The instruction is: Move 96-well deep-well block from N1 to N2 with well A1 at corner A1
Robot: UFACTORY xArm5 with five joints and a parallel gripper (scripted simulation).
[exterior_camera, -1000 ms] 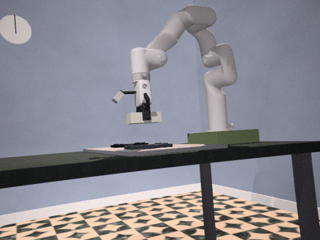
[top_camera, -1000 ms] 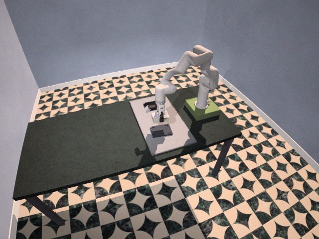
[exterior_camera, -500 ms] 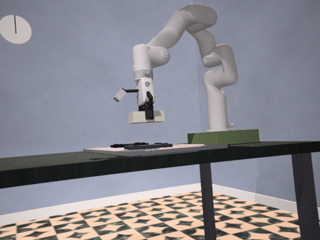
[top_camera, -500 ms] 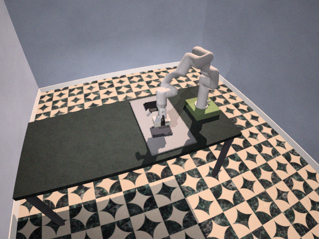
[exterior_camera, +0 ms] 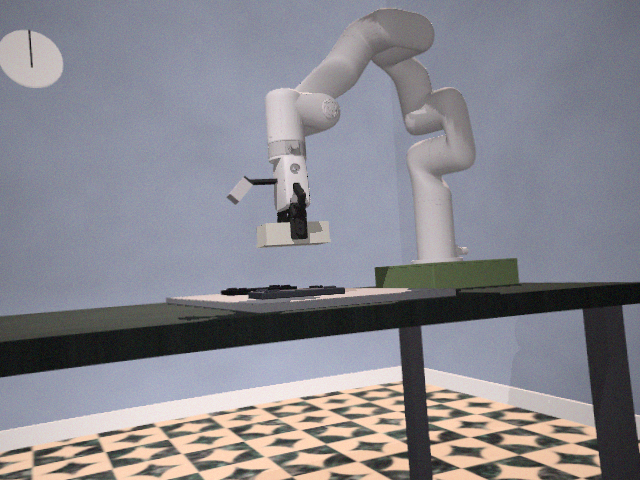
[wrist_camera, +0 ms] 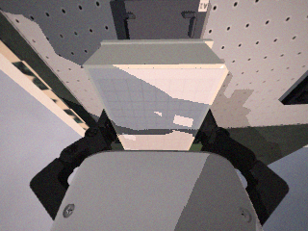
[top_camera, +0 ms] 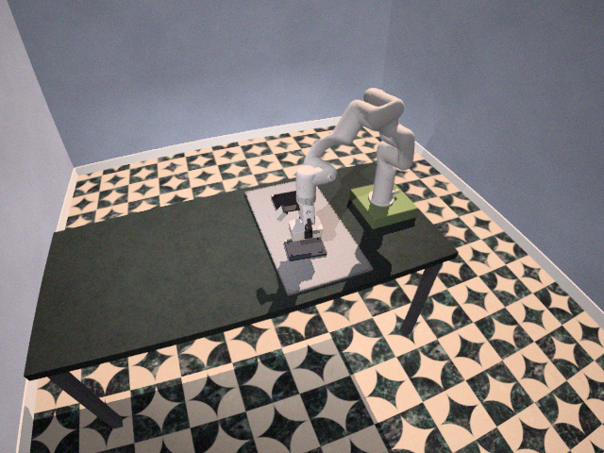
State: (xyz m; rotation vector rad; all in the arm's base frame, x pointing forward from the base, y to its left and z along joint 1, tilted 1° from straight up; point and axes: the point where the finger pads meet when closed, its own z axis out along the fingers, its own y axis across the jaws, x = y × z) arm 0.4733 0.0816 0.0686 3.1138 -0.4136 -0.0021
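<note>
My gripper is now 11 cm above the dark nest N2. Also, from my hand: nest N1: 33 cm to the right, 11 cm below, 9 cm behind; then white deep-well block: right at my hand.
</note>
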